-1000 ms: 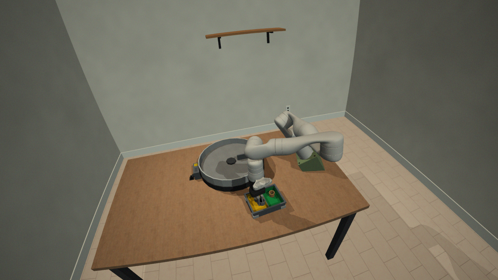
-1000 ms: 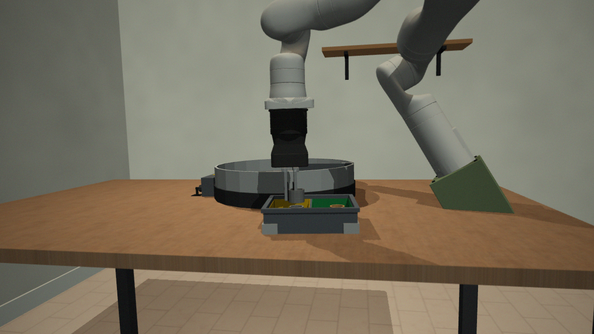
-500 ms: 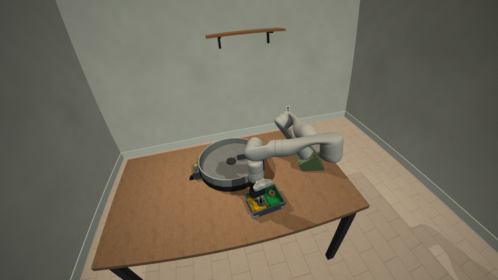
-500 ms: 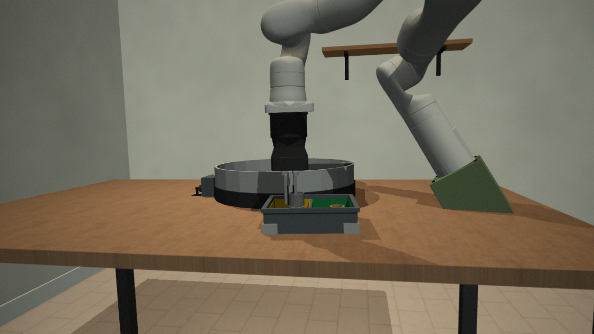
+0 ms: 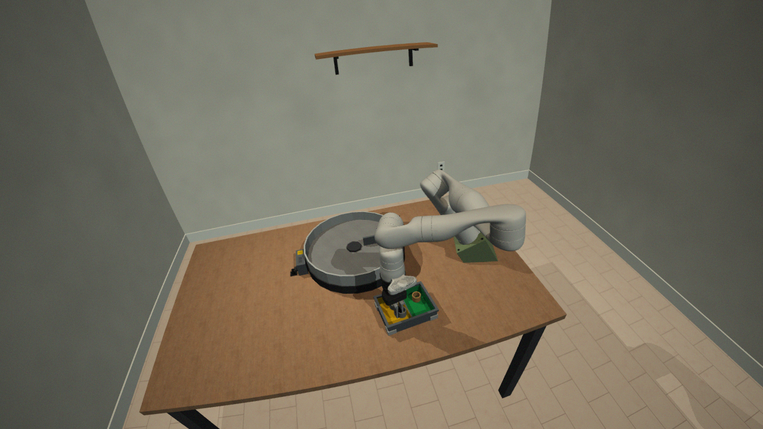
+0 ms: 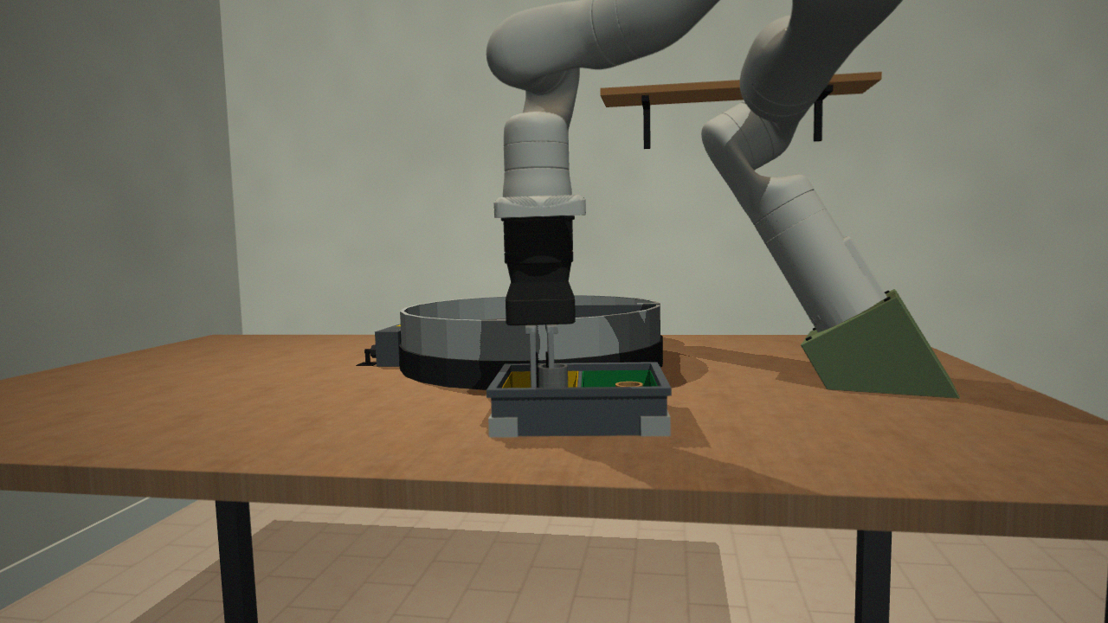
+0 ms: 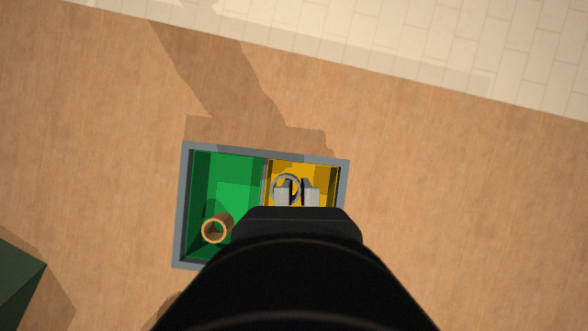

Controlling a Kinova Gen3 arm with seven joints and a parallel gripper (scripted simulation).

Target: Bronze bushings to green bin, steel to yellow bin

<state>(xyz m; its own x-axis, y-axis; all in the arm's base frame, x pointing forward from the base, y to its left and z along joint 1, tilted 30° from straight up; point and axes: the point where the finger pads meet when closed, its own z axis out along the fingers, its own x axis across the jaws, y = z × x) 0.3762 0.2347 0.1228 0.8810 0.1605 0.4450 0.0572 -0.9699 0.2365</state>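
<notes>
The bin is 4 cm below my hand, 4 cm behind it and 3 cm to the right of it. Also, from my hand: grey turntable (40 cm to the right, 3 cm ahead, 1 cm below).
</notes>
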